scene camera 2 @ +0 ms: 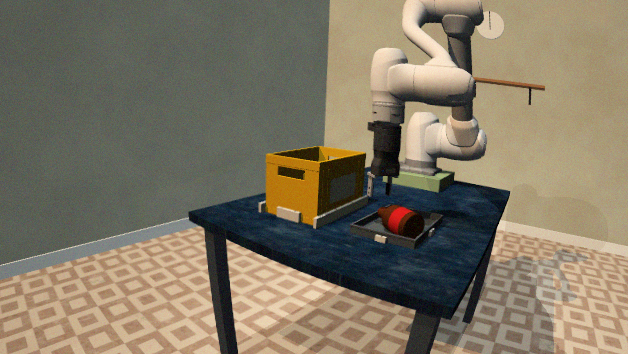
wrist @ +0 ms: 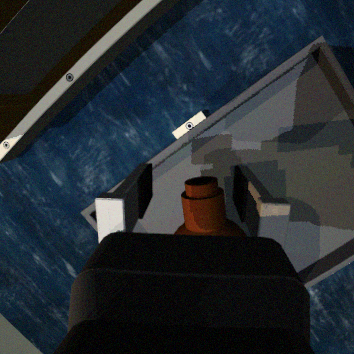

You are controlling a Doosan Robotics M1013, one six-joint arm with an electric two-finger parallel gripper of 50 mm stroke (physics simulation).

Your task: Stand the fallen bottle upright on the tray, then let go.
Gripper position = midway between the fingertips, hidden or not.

In view: my gripper (scene camera 2: 379,195) and a brown bottle (scene camera 2: 401,221).
The brown bottle is seen too in the wrist view (wrist: 203,205). My gripper shows as well in the wrist view (wrist: 192,180).
